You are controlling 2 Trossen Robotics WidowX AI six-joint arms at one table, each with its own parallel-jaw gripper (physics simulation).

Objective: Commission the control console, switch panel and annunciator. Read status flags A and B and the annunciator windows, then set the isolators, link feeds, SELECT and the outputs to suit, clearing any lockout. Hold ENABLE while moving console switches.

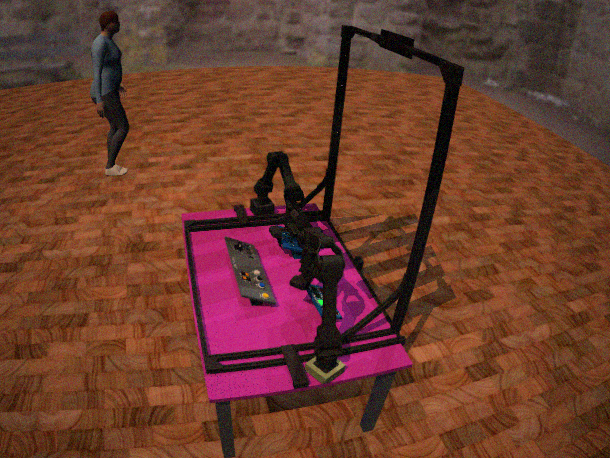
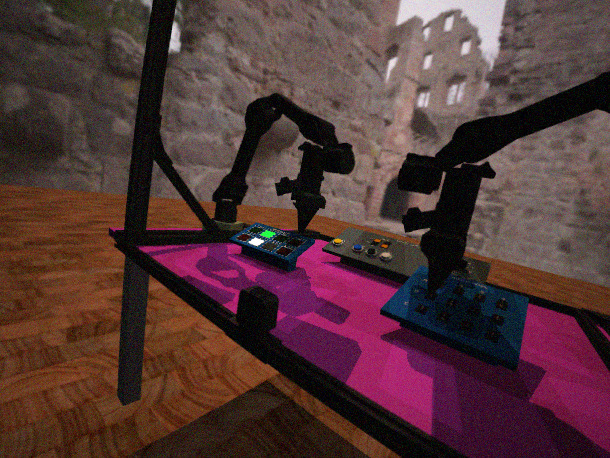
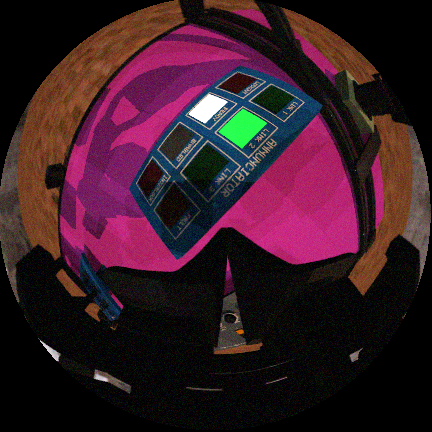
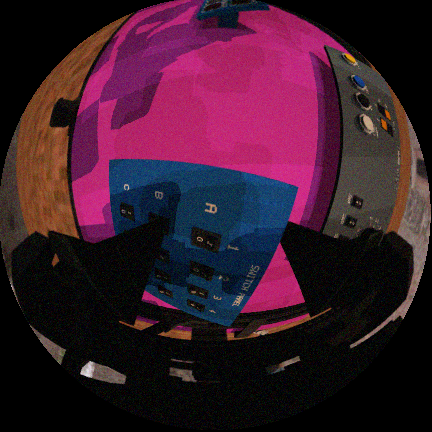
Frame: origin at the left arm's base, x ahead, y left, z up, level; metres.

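Seen in the pictures: left gripper, fingertip midpoint: (image 1: 306,289) (image 2: 300,232) (image 3: 225,232); right gripper, fingertip midpoint: (image 1: 289,245) (image 2: 434,286) (image 4: 221,224); left arm's base, link origin: (image 1: 325,364) (image 2: 224,220); right arm's base, link origin: (image 1: 262,201) (image 3: 105,321).
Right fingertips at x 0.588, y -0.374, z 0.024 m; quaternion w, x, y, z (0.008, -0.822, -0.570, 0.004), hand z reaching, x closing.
Pixels of each thing's middle, then the offset from my right fingertips to it. "spot": a spot on its surface instead.
- blue annunciator, body centre: (image 3: 220,149) (image 2: 272,248) (image 1: 319,305) 0.033 m down, 0.347 m back, 0.159 m left
- blue switch panel, body centre: (image 4: 180,245) (image 2: 454,319) (image 3: 102,288) (image 1: 294,244) 0.032 m down, 0.026 m ahead, 0.055 m right
- grey console, surface spot: (image 4: 362,169) spot: 0.011 m down, 0.004 m ahead, 0.208 m left
The blue annunciator (image 3: 225,149) (image 2: 269,234) (image 1: 319,300) (image 4: 225,8) shows READY lit white and LINK 2 lit green; its other windows are dark. My left gripper (image 3: 225,232) (image 2: 303,224) (image 1: 300,283) is shut and empty, pointing down just above the annunciator's near edge. The blue switch panel (image 4: 209,189) (image 2: 462,309) (image 3: 96,287) carries rows of black rocker switches under columns A, B and C. My right gripper (image 4: 221,224) (image 2: 435,288) (image 1: 290,233) is open and low over it, one finger at the column B top switch. The grey console (image 1: 250,273) (image 2: 403,259) (image 4: 362,169) lies beyond.
A black rail frame (image 1: 199,282) (image 2: 330,391) borders the pink table, with a small black block (image 2: 257,309) on the near rail. A tall black gantry (image 1: 439,159) stands over the table. A person (image 1: 110,91) stands far off on the wooden floor.
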